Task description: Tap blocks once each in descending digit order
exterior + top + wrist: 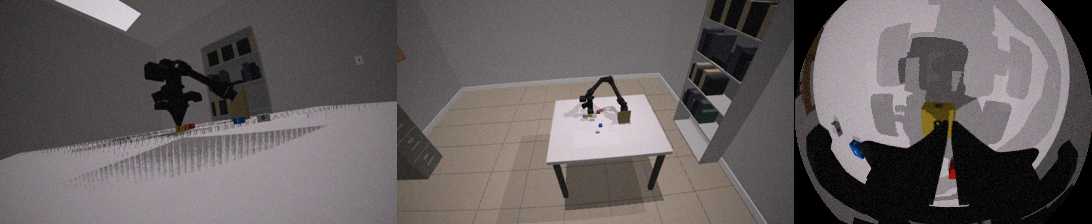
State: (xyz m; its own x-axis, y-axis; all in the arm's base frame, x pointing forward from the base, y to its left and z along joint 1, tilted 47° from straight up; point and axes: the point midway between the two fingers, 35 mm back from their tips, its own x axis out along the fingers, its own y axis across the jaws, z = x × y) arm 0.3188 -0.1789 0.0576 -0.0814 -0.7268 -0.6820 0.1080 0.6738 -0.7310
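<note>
Right now the yellow block is 10 mm to the left of my gripper tip and 10 mm below it. Also, from my gripper tip: blue block: 190 mm to the left, 70 mm behind, 10 mm below; red block: 90 mm behind, 20 mm to the right, 10 mm below; grey-white block: 270 mm to the left, 30 mm behind, 10 mm below.
</note>
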